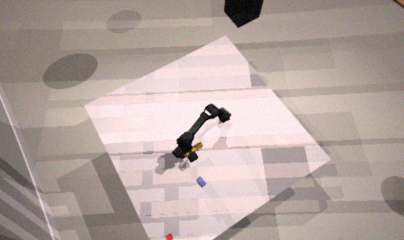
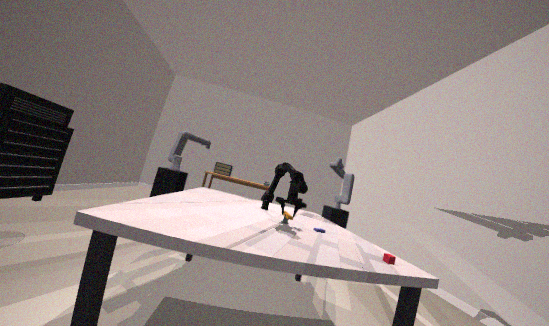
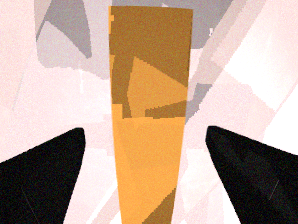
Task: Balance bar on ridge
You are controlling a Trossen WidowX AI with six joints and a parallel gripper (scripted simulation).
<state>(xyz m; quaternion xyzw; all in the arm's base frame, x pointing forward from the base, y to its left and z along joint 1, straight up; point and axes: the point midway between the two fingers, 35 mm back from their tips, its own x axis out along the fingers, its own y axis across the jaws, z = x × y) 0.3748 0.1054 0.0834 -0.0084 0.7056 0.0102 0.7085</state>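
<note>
The bar is 3 cm behind my gripper tip. The rest, counted from my gripper tip: red block: 36 cm ahead, 39 cm to the left, 3 cm below; then blue block: 2 cm ahead, 21 cm to the left, 4 cm below.
</note>
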